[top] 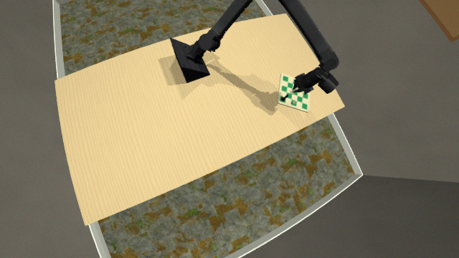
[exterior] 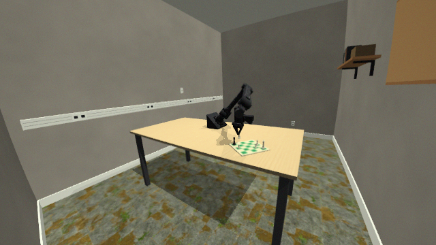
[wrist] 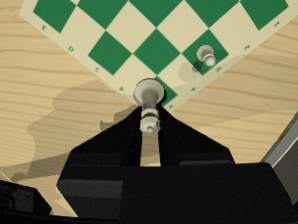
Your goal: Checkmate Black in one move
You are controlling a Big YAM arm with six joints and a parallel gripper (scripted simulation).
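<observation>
Right now my hand is 1 cm short of the black piece, 3 cm to the left of it and 6 cm above it. From my hand the other things lie so: white piece (1 cm below); then chessboard (1 cm behind, 7 cm to the left, 9 cm below).
</observation>
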